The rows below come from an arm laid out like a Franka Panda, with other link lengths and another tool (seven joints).
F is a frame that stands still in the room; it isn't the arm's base.
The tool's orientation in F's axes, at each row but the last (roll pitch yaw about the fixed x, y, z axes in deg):
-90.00, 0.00, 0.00
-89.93, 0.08, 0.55
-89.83, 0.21, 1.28
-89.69, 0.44, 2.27
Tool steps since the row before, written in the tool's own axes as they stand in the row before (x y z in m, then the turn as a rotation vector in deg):
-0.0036, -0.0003, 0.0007, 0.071, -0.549, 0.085
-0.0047, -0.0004, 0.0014, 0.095, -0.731, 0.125
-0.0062, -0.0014, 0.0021, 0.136, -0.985, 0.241
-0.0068, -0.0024, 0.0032, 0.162, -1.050, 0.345
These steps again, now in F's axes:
-0.0036, 0.0007, 0.0003, 0.071, 0.085, 0.549
-0.0047, 0.0014, 0.0004, 0.095, 0.125, 0.731
-0.0062, 0.0020, 0.0014, 0.134, 0.241, 0.985
-0.0069, 0.0029, 0.0025, 0.156, 0.346, 1.051

